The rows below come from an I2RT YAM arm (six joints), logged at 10 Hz.
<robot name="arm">
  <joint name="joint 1" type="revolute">
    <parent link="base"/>
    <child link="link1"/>
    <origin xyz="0 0 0.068" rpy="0 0 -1.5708"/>
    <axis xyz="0 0 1"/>
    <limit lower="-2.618" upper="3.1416"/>
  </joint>
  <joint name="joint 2" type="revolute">
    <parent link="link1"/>
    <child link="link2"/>
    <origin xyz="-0.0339 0.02 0.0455" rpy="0 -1.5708 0"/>
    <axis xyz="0 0 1"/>
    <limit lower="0" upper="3.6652"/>
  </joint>
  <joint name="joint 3" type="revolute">
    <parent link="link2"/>
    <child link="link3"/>
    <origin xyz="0 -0.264 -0.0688" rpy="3.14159 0 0"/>
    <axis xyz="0 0 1"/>
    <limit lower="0" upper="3.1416"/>
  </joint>
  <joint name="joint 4" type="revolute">
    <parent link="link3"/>
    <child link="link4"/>
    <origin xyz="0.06 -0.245 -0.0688"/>
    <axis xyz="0 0 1"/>
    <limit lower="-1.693" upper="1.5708"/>
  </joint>
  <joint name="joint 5" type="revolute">
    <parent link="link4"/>
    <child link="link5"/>
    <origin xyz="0.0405 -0.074 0.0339" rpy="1.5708 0 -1.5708"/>
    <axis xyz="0 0 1"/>
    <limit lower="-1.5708" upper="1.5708"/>
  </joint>
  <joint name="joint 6" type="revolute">
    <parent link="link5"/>
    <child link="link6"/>
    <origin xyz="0.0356 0 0.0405" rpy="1.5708 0 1.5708"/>
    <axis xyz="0 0 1"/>
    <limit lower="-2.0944" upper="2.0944"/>
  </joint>
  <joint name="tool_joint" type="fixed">
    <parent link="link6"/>
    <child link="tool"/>
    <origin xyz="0 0 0" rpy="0 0 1.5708"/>
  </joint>
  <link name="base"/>
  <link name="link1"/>
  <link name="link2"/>
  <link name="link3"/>
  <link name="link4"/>
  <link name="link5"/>
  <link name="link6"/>
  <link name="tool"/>
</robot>
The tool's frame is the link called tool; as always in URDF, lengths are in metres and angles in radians.
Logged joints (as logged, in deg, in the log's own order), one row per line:
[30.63 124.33 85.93 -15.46 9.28 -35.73]
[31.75 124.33 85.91 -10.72 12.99 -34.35]
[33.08 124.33 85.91 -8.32 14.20 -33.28]
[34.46 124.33 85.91 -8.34 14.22 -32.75]
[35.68 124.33 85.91 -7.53 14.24 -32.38]
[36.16 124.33 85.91 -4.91 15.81 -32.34]
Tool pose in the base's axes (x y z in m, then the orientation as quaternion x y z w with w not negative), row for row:
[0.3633 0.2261 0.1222 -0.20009 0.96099 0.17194 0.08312]
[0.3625 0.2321 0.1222 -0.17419 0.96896 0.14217 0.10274]
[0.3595 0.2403 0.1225 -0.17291 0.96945 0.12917 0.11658]
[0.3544 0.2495 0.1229 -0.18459 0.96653 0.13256 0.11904]
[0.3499 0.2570 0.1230 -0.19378 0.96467 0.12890 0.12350]
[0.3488 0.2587 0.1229 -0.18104 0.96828 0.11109 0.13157]
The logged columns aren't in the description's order. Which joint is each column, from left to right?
Columns, left to right: joint 1, joint 2, joint 3, joint 5, joint 6, joint 4.
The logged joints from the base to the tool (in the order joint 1, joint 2, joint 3, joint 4, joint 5, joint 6), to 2 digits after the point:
[30.63 124.33 85.93 -35.73 -15.46 9.28]
[31.75 124.33 85.91 -34.35 -10.72 12.99]
[33.08 124.33 85.91 -33.28 -8.32 14.20]
[34.46 124.33 85.91 -32.75 -8.34 14.22]
[35.68 124.33 85.91 -32.38 -7.53 14.24]
[36.16 124.33 85.91 -32.34 -4.91 15.81]

